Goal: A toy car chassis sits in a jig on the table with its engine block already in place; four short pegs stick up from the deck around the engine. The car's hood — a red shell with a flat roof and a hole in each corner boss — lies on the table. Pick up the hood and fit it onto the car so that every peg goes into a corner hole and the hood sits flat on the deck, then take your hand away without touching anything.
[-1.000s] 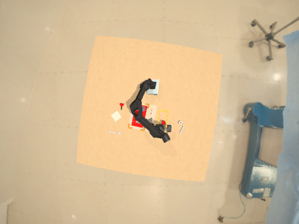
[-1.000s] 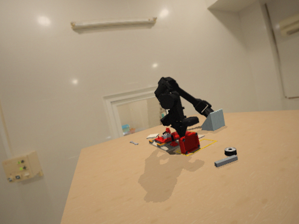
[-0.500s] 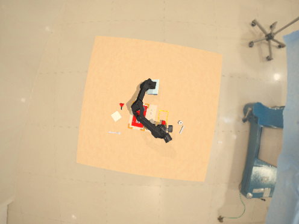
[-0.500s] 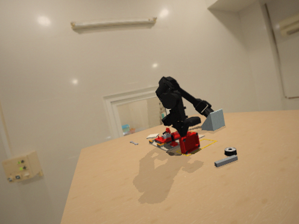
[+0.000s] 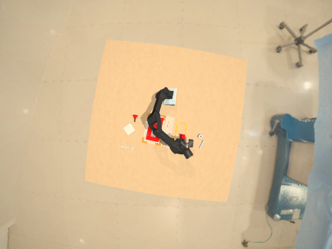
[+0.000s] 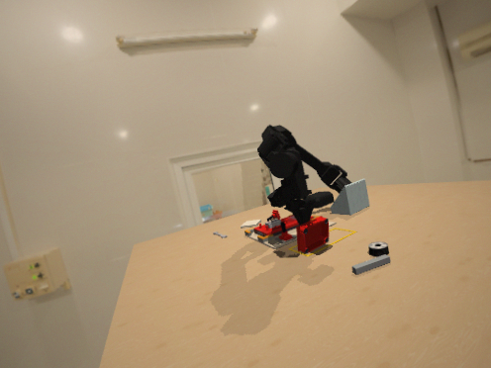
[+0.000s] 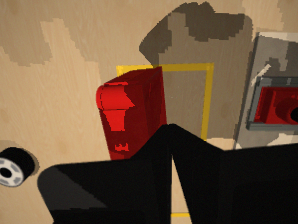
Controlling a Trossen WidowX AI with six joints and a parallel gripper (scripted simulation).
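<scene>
My gripper tip is 1 cm past the red hood, 1 cm to the right of it and 1 cm above it. From my gripper tip the other things lie so: thin grey piece 14 cm ahead, 42 cm to the right, 5 cm below; then white square 1 cm behind, 43 cm to the right, 5 cm below; then black-and-white roller 7 cm behind, 16 cm to the left, 4 cm below.
</scene>
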